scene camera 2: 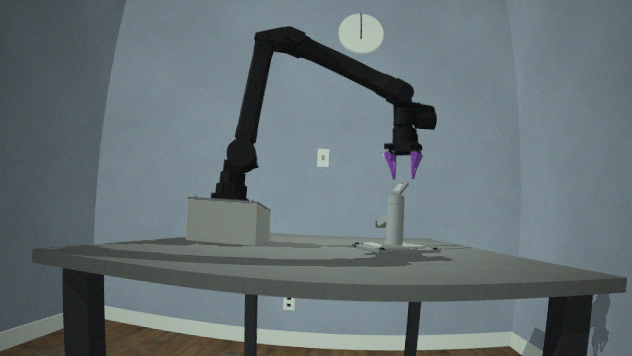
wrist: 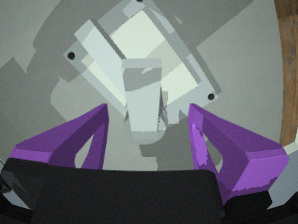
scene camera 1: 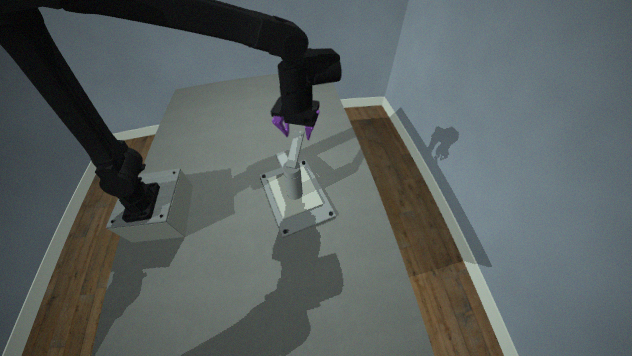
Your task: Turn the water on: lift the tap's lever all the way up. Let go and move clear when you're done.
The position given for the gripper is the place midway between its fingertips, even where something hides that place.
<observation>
In view: the gripper (scene camera 1: 298,137) and a tap (wrist: 138,37).
The gripper shows as well in the wrist view (wrist: 148,111).
</observation>
